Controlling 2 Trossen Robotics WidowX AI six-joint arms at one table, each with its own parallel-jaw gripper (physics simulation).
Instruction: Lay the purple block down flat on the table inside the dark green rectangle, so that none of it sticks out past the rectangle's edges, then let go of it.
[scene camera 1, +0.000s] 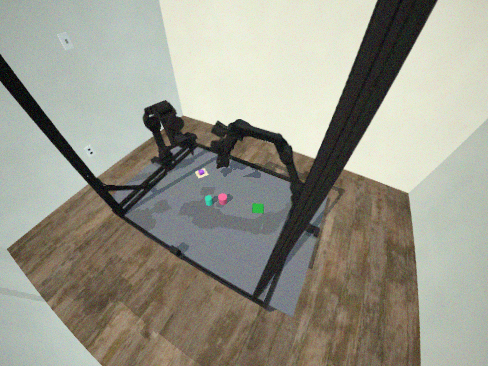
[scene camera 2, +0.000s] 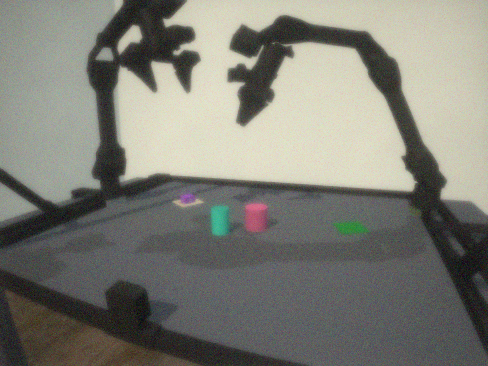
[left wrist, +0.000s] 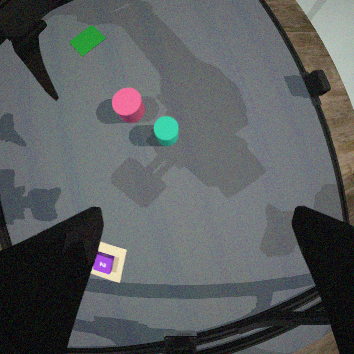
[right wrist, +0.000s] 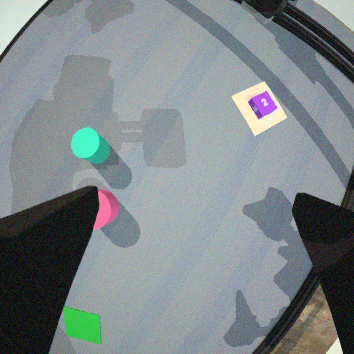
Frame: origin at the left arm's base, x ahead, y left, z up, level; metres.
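Where they show: left gripper, fingertip midpoint: (scene camera 1: 185, 159) (scene camera 2: 173, 92) (left wrist: 202, 217); right gripper, fingertip midpoint: (scene camera 2: 239, 124) (left wrist: 24, 133) (right wrist: 201, 200); left arm's base at its link origin: (scene camera 1: 169, 167) (scene camera 2: 111, 196) (left wrist: 179, 346) (right wrist: 263, 4); right arm's base at its link origin: (scene camera 1: 296, 200) (scene camera 2: 425, 206).
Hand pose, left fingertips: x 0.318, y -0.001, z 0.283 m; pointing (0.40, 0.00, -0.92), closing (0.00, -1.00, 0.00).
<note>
Things, the pixels of their centre, and the offset from my left fingertips. "pt": a spot on its surface instead.
- purple block at the middle of its body: (right wrist: 262, 104) (left wrist: 103, 262) (scene camera 2: 187, 199) (scene camera 1: 201, 172) dx -0.130, dy +0.143, dz -0.292 m
- cream square at a spot on its surface: (right wrist: 254, 125) (scene camera 2: 199, 202) pt dx -0.098, dy +0.158, dz -0.301 m
- dark green rectangle at a spot on its surface: (right wrist: 83, 326) (scene camera 2: 350, 226) (left wrist: 84, 40) (scene camera 1: 258, 207) pt dx +0.327, dy +0.212, dz -0.301 m
- teal cylinder at the middle of its body: (right wrist: 91, 146) (left wrist: 166, 131) (scene camera 2: 220, 220) (scene camera 1: 208, 200) dx +0.102, dy +0.027, dz -0.275 m
- pink cylinder at the middle of its body: (right wrist: 96, 207) (left wrist: 128, 105) (scene camera 2: 256, 217) (scene camera 1: 222, 199) dx +0.150, dy +0.093, dz -0.277 m
The purple block (scene camera 1: 201, 172) (scene camera 2: 188, 198) (left wrist: 103, 263) (right wrist: 265, 104) is small, with a white 2 on top, and rests on a cream square (scene camera 2: 197, 202) (left wrist: 121, 254) (right wrist: 254, 125). The dark green rectangle (scene camera 1: 258, 208) (scene camera 2: 351, 228) (left wrist: 88, 40) (right wrist: 83, 326) lies flat, apart from the block, at the right in both scene views. My left gripper (scene camera 2: 171, 91) (left wrist: 202, 217) is open and empty, high above the table; in its wrist view a finger partly covers the cream square's edge. My right gripper (scene camera 2: 242, 124) (right wrist: 201, 200) is open and empty, also high above the table.
A teal cylinder (scene camera 1: 209, 200) (scene camera 2: 220, 220) (left wrist: 166, 129) (right wrist: 86, 143) and a pink cylinder (scene camera 1: 222, 199) (scene camera 2: 256, 218) (left wrist: 127, 102) (right wrist: 106, 208) stand upright close together, between the cream square and the green rectangle. Black frame bars edge the table.
</note>
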